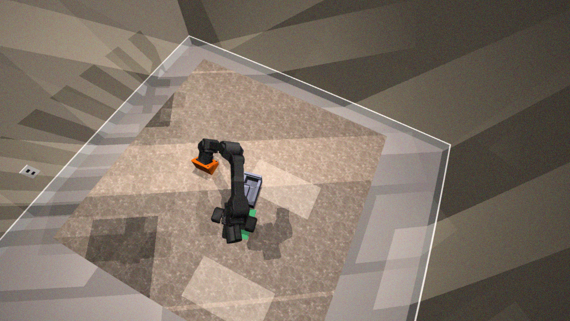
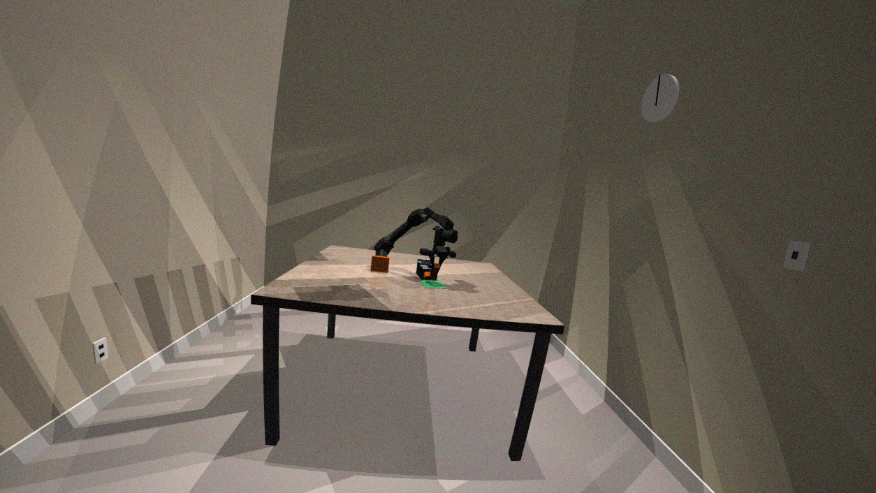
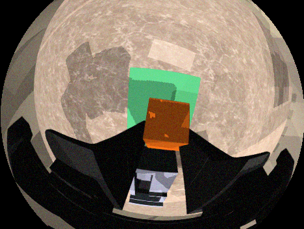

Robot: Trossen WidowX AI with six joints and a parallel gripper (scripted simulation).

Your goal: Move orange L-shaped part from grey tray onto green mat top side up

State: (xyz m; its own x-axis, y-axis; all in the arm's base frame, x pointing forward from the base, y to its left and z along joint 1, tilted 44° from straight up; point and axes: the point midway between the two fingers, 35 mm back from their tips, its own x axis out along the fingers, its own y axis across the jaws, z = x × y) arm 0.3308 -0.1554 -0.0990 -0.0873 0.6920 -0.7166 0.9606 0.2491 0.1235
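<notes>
My gripper tip is now 110 mm above the green mat, 20 mm to the right of it and 10 mm past it. Also, from my gripper tip: orange L-shaped part: 30 mm to the left, 30 mm below, 20 mm behind.
</notes>
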